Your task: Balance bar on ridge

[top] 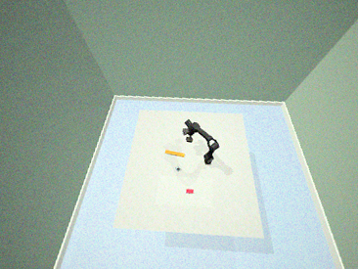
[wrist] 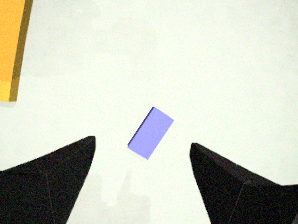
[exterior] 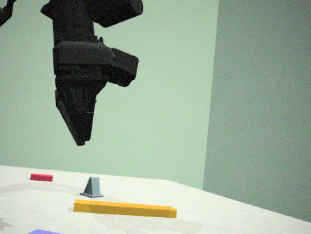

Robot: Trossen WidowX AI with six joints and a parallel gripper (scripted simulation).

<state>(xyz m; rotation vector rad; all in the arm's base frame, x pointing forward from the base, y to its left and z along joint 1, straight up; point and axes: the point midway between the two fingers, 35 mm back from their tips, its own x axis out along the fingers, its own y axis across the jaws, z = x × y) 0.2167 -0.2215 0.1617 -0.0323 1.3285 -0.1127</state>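
Right now the orange bar is 13 cm ahead of my gripper tip, 16 cm to the left of it and 12 cm below it. Round my gripper tip: red block 4 cm behind, 53 cm to the left, 12 cm below; then purple block 2 cm behind, 2 cm to the right, 12 cm below.
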